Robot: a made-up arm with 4 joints. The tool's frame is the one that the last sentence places. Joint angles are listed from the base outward.
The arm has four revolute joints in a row. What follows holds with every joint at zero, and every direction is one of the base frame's.
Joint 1 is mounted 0.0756 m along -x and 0.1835 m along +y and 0.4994 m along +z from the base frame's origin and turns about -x.
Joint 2 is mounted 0.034 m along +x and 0.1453 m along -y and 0.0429 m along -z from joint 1 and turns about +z.
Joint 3 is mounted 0.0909 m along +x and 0.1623 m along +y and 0.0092 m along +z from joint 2 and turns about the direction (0.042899, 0.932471, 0.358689).
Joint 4 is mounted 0.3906 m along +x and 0.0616 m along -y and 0.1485 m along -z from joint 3 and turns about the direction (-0.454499, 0.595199, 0.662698).
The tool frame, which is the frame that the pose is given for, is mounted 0.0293 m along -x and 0.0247 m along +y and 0.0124 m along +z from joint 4; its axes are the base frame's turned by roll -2.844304, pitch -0.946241 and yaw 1.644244 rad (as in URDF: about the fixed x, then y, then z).
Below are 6 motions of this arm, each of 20 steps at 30 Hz.
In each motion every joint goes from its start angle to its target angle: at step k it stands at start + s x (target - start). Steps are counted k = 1, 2, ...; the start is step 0. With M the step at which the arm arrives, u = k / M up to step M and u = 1 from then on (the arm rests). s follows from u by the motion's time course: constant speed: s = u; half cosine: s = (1 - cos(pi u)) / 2; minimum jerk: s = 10 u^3 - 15 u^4 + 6 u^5.
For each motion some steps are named. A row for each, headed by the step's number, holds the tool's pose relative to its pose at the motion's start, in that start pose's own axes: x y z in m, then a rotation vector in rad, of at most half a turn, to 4 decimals.
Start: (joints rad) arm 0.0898 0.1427 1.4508 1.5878
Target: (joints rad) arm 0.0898 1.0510 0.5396 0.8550
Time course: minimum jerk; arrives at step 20
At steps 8, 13, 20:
8: 0.0217 -0.0366 -0.0154 -0.2969 0.0297 0.2560
13: 0.1129 -0.0497 -0.0337 -0.7134 -0.1760 0.5282
20: 0.1781 -0.0283 -0.0349 -0.9061 -0.3837 0.5904

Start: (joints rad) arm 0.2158 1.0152 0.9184 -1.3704
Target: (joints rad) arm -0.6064 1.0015 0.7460 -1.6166
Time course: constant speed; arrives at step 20
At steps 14, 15, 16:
14: 0.2611 0.0963 0.0847 -0.2028 0.6119 -0.4262
15: 0.2821 0.0988 0.0852 -0.2170 0.6589 -0.4520
16: 0.3031 0.1006 0.0848 -0.2311 0.7063 -0.4773

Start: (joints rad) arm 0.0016 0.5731 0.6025 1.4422
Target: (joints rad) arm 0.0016 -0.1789 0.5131 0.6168
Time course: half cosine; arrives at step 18
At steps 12, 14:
12: -0.1804 -0.1136 0.0643 -0.9295 0.6669 -0.2730
14: -0.2114 -0.1265 0.0864 -1.0936 0.7928 -0.2996

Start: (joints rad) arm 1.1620 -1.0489 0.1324 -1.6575
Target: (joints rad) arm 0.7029 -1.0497 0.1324 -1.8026
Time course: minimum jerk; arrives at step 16
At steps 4, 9, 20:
4: -0.0143 -0.0169 -0.0093 -0.0173 -0.0155 0.0390
9: -0.0712 -0.1087 -0.0581 -0.1047 -0.1009 0.2276
20: -0.0973 -0.1846 -0.0967 -0.1711 -0.1747 0.3636

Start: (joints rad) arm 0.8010 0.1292 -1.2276 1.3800
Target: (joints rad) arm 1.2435 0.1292 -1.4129 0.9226
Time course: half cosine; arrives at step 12
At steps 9, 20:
9: 0.1060 -0.0363 -0.0412 -0.4051 -0.2516 -0.0240
20: 0.1269 -0.0407 -0.0442 -0.4703 -0.2993 -0.0483

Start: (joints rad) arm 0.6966 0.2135 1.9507 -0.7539
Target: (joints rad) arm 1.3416 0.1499 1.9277 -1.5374
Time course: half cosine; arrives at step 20
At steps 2, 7, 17, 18, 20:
2: -0.0034 -0.0005 -0.0033 -0.0284 0.0098 0.0064
7: -0.0377 -0.0097 -0.0368 -0.3220 0.0941 0.0693
17: -0.1256 -0.0694 -0.1238 -1.1534 0.1817 0.2069
18: -0.1292 -0.0733 -0.1274 -1.1912 0.1804 0.2116
20: -0.1321 -0.0766 -0.1303 -1.2221 0.1791 0.2152

